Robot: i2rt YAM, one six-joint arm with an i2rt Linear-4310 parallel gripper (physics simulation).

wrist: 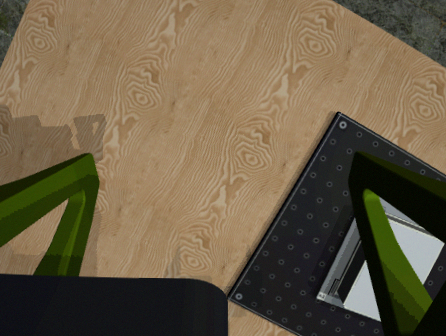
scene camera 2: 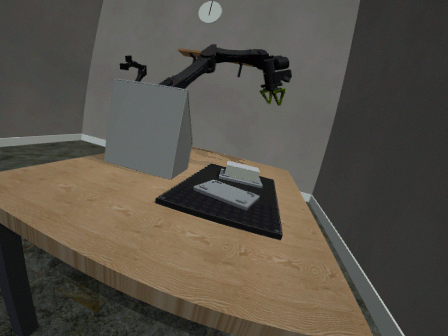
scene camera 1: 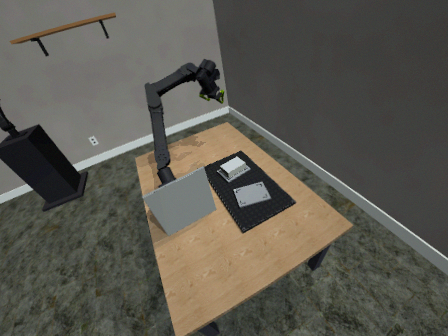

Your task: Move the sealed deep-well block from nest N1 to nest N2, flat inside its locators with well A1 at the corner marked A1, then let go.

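Seen in the pictures: gripper, fingertip midpoint: [wrist: 223, 167] [scene camera 2: 274, 104] [scene camera 1: 215, 101]; arm's base at its link origin: [scene camera 2: 151, 109] [scene camera 1: 170, 184].
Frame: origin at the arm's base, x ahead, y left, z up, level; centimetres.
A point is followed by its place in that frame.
The white deep-well block [scene camera 1: 235, 165] {x 36.2, y 10.8, z -14.1 cm} [scene camera 2: 243, 172] {x 36.3, y 8.5, z -15.6 cm} [wrist: 417, 247] {x 39.7, y 12.2, z -14.1 cm} sits in nest N1 [scene camera 1: 223, 174] [wrist: 337, 267], the grey plate at the far part of the black board. Its wells and A1 corner cannot be made out. Nest N2 [scene camera 1: 252, 194] {x 35.0, y -9.8, z -18.3 cm} [scene camera 2: 225, 193] {x 34.7, y -11.3, z -18.3 cm}, a pale plate with dark corner locators, lies nearer the front and holds nothing. My gripper [scene camera 1: 212, 97] {x 40.5, y 37.6, z 14.4 cm} [scene camera 2: 274, 103] {x 40.5, y 37.6, z 14.4 cm} [wrist: 223, 167] {x 40.5, y 37.6, z 14.4 cm} is open and empty, high above the table's far part. In the wrist view, the right finger partly hides the block and N1.
The black perforated board [scene camera 1: 245, 217] {x 25.6, y -19.3, z -19.5 cm} [scene camera 2: 220, 212] {x 36.2, y -21.8, z -19.5 cm} [wrist: 280, 240] {x 30.3, y 25.5, z -19.5 cm} carries both nests on the wooden table [scene camera 1: 225, 260] {x 8.9, y -32.7, z -20.8 cm} [scene camera 2: 150, 240] {x 28.3, y -38.9, z -20.8 cm} [wrist: 200, 125] {x 37.9, y 42.8, z -20.8 cm}. A tall grey panel-like box [scene camera 1: 182, 200] {x 2.3, y -8.5, z -3.4 cm} [scene camera 2: 145, 127] {x 4.1, y -8.2, z -6.0 cm} stands beside the board, near the arm's base. Another arm stands farther back.
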